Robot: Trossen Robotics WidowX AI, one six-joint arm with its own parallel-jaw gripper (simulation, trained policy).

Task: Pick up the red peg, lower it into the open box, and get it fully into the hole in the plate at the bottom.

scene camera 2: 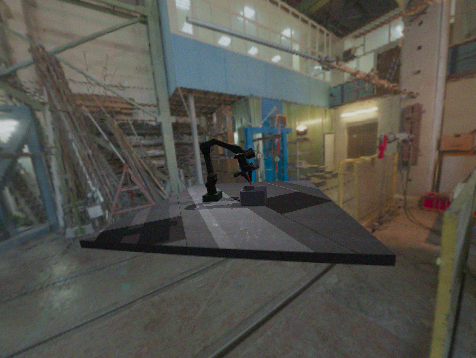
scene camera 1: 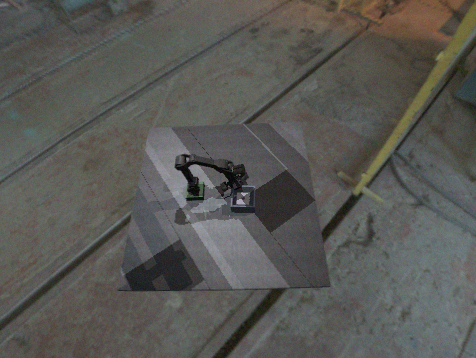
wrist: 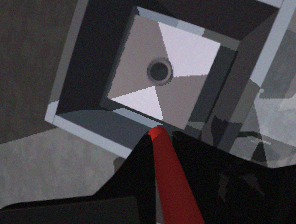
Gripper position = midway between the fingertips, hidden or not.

I see my gripper (wrist: 161, 140) and a grey box (wrist: 248, 43).
